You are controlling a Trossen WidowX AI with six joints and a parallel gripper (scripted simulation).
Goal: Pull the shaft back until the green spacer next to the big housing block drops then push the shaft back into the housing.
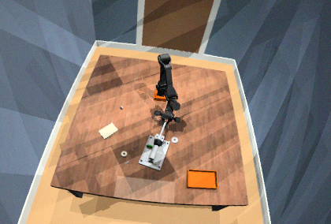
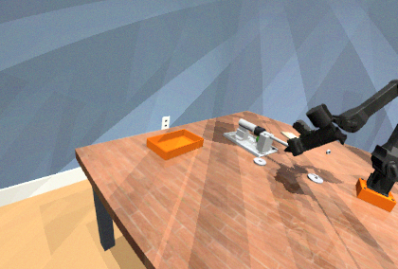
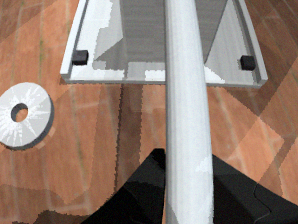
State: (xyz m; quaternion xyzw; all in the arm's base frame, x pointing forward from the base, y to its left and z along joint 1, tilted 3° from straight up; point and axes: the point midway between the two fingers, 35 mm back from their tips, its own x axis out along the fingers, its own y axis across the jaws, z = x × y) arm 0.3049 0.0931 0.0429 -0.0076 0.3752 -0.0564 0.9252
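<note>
The grey shaft is 6 cm ahead of my gripper tip, 1 cm to the right of it and 2 cm above it. The rest, counted from my gripper tip: green spacer: 16 cm ahead, 6 cm to the right, 3 cm below; grey washer: 5 cm ahead, 10 cm to the left, 5 cm below; small part: 31 cm ahead, 18 cm to the right, 5 cm below.
</note>
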